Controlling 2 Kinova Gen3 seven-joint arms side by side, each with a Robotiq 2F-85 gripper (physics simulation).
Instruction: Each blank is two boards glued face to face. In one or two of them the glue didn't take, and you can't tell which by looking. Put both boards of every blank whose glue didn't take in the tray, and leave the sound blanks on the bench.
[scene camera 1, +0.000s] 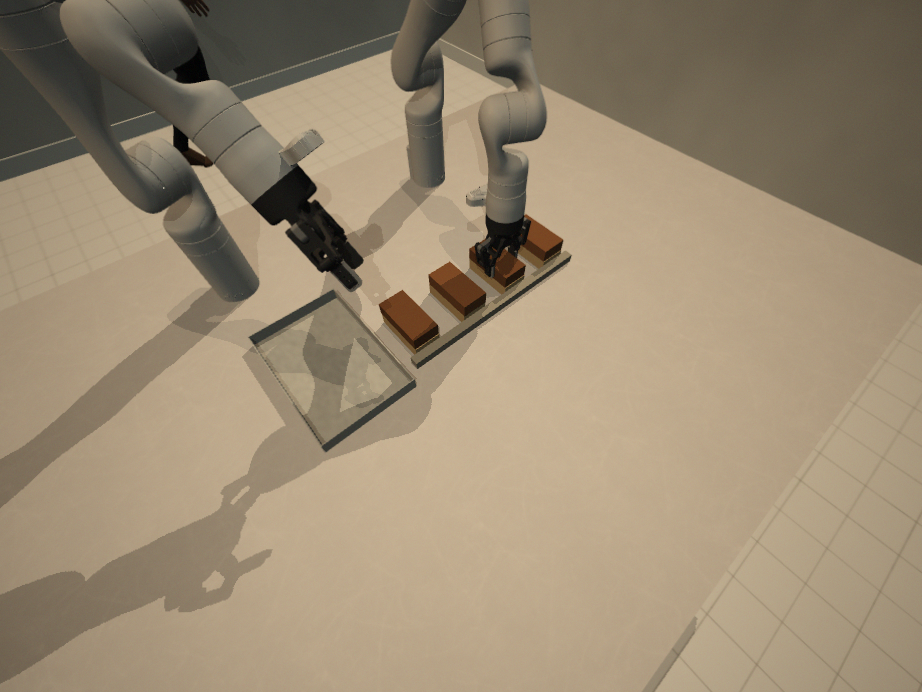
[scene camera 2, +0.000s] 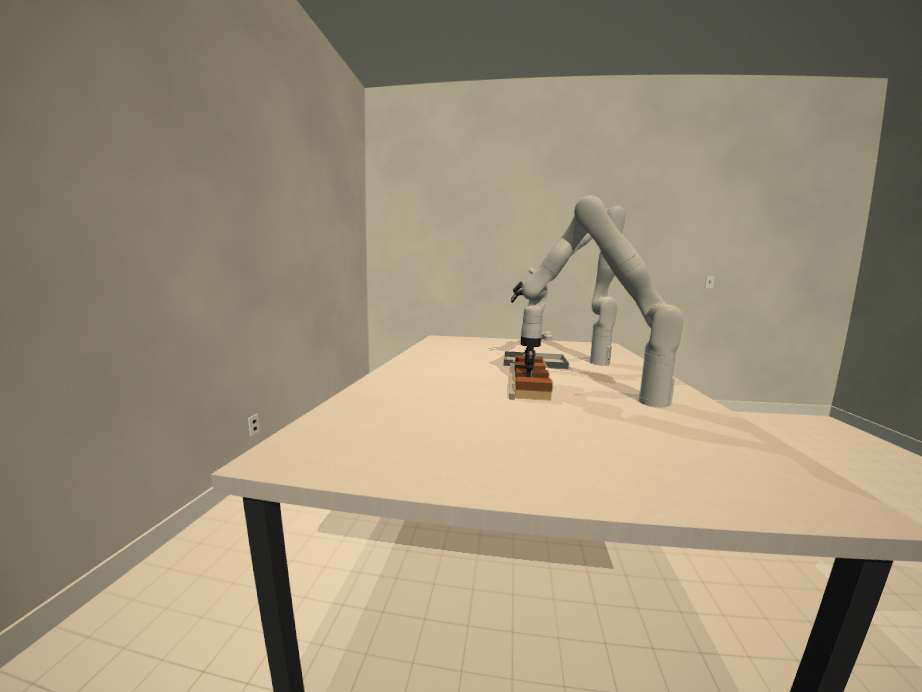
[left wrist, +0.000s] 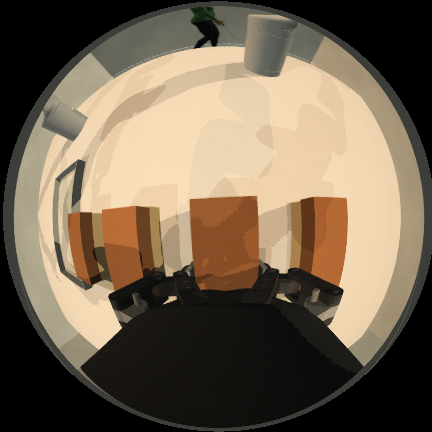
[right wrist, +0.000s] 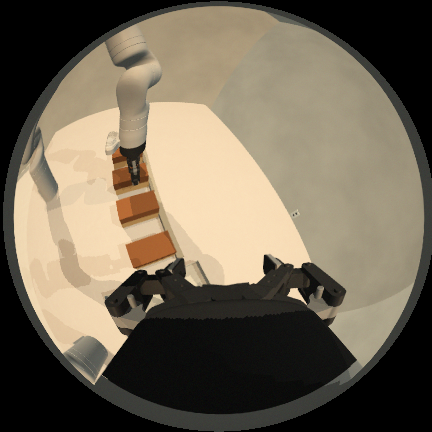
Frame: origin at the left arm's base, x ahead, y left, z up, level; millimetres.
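Where they show: left gripper, fingertip midpoint: (scene camera 1: 500, 268) (left wrist: 226, 268) (right wrist: 133, 176); right gripper, fingertip midpoint: (scene camera 1: 358, 275) (scene camera 2: 519, 306) (right wrist: 223, 265); left arm's base, origin of the base link: (scene camera 1: 429, 177) (scene camera 2: 653, 402) (left wrist: 261, 68) (right wrist: 51, 191); right arm's base, origin of the base link: (scene camera 1: 239, 286) (scene camera 2: 599, 363) (left wrist: 78, 128) (right wrist: 95, 346).
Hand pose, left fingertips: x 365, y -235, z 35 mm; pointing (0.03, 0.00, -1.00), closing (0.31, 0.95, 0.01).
Each offset is from my left fingertips to the top centre of the thing.
Four blanks, each a red-brown board on a tan board, stand in a row. From the left in scene camera 1, the first @(87 mm back, 231 mm right, 25 mm up) (scene camera 1: 408, 318) (right wrist: 150, 249), second @(48 mm back, 110 mm right, 25 mm up) (scene camera 1: 456, 289) (right wrist: 137, 207) and fourth @(23 mm ahead, 121 mm left, 25 mm up) (scene camera 1: 542, 236) (left wrist: 330, 235) are untouched. My left gripper (scene camera 1: 503, 259) (left wrist: 226, 268) points down, shut on the third blank @(14 mm back, 4 mm left, 25 mm up) (scene camera 1: 510, 269) (left wrist: 224, 235) at its red-brown board. Its tan board shows beneath in scene camera 1; any small lift or gap is too small to tell. My right gripper (scene camera 1: 354, 273) (right wrist: 223, 265) is open and empty above the tray's back corner. The shallow tray @(173 mm back, 383 mm right, 5 mm down) (scene camera 1: 370, 415) (left wrist: 78, 182) is empty.
A low rail (scene camera 1: 455, 335) runs along the front ends of the blanks. The tray lies beside the first blank, at the rail's left end. The two arm bases stand behind the row. A person shows beyond the bench in the left wrist view.
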